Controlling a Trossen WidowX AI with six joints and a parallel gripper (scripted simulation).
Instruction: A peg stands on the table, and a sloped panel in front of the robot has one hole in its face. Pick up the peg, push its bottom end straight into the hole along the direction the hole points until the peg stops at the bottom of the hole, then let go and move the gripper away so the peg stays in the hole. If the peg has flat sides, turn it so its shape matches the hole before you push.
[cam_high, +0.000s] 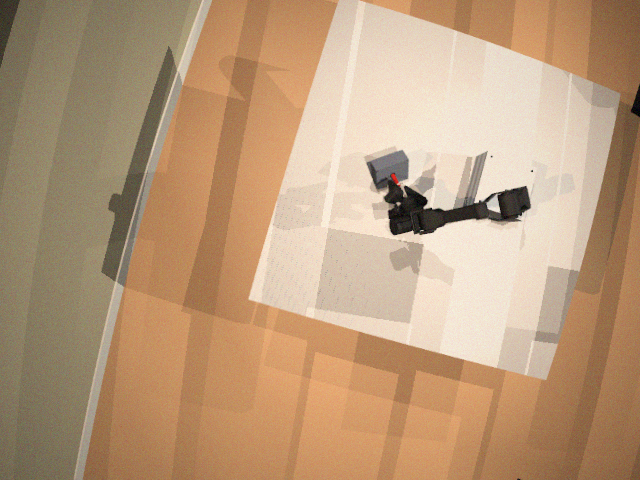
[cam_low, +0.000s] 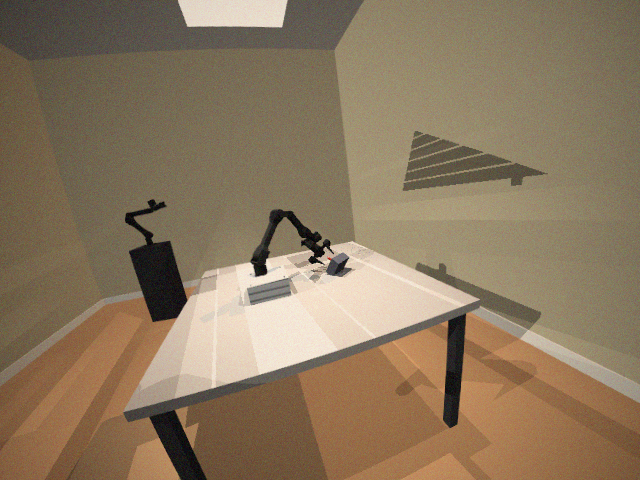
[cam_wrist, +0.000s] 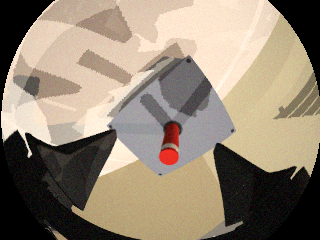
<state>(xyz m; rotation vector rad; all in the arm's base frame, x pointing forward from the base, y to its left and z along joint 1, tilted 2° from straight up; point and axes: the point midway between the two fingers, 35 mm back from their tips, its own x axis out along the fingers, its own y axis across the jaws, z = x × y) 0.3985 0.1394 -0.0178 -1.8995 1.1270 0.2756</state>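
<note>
Right now the red peg is 10 mm ahead of my gripper tip. From my gripper tip the other things lie so: grey sloped panel: 40 mm to the right, 40 mm ahead, 30 mm below.
</note>
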